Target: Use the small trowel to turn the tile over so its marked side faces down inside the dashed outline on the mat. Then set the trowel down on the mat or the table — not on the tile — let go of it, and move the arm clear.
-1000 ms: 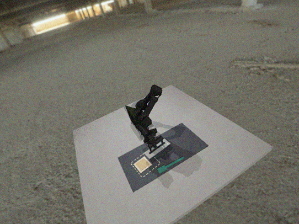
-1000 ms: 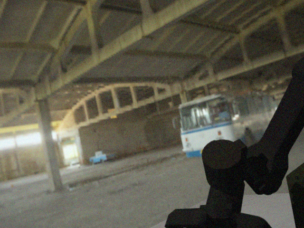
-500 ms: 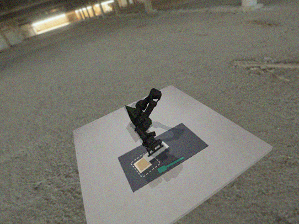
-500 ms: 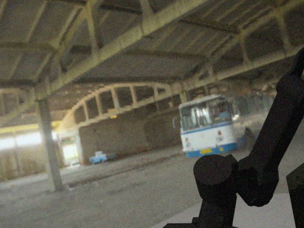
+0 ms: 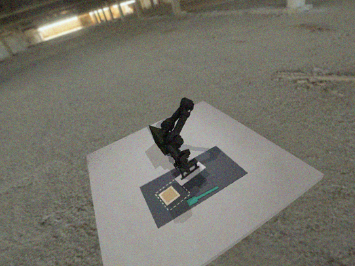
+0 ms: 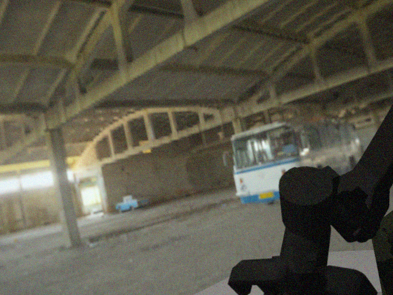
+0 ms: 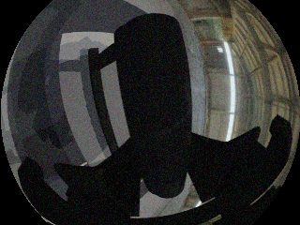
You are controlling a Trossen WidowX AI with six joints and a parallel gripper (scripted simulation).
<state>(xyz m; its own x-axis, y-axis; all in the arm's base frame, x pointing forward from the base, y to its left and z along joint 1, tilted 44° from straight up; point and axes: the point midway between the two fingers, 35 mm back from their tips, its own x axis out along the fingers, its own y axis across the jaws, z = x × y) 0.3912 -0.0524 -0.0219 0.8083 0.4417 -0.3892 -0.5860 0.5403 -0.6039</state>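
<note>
Right now my gripper tip is 2 cm past the dark mat, 1 cm to the right of it and 13 cm above it. Also, from my gripper tip: cream tile (2 cm behind, 16 cm to the right, 11 cm below); teal trowel (12 cm ahead, 3 cm to the right, 11 cm below).
</note>
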